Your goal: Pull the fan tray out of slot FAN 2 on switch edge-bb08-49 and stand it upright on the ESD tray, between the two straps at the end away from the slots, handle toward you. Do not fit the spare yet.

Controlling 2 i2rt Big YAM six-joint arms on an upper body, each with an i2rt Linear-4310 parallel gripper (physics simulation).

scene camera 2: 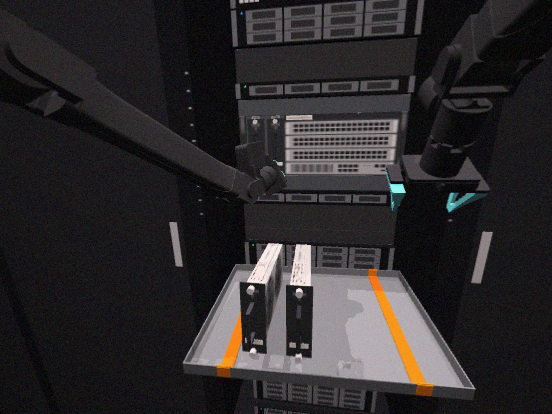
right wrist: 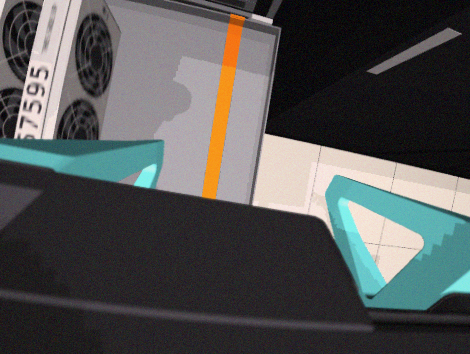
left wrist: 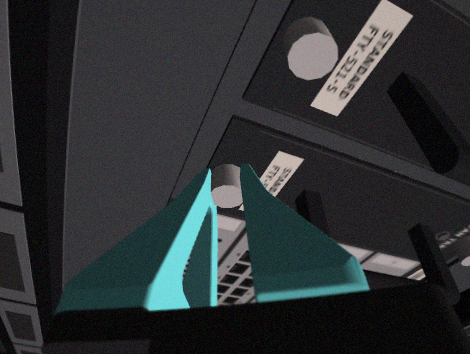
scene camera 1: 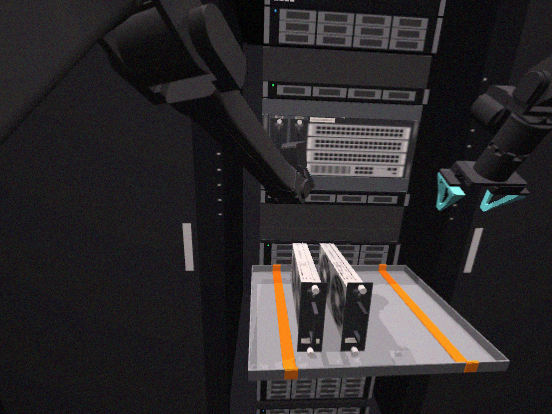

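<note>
The switch (scene camera 1: 357,145) (scene camera 2: 342,140) has two black fan trays side by side at its left. The fan tray nearer the line cards (scene camera 1: 299,134) (scene camera 2: 275,140) (left wrist: 360,197) is seated in its slot. My left gripper (left wrist: 227,178) is shut on that tray's pale thumbscrew (left wrist: 227,196); the arm hides the contact in the scene views. The other fan tray (left wrist: 360,55) sits beside it. My right gripper (scene camera 1: 462,208) (scene camera 2: 422,208) (right wrist: 251,168) is open and empty, above and right of the ESD tray (scene camera 1: 400,367) (scene camera 2: 325,379) (right wrist: 140,45). Orange straps (scene camera 1: 284,320) (scene camera 1: 420,315) (scene camera 2: 395,325) (right wrist: 225,90) cross the tray.
Two fan units (scene camera 1: 310,320) (scene camera 1: 356,315) (scene camera 2: 254,320) (scene camera 2: 300,325) stand upright, faceplates toward the camera, toward the left of the ESD tray. In scene camera 1 they stand between the straps. Other rack units (scene camera 1: 352,30) (scene camera 2: 327,22) lie above and below the switch. Dark panels flank the rack.
</note>
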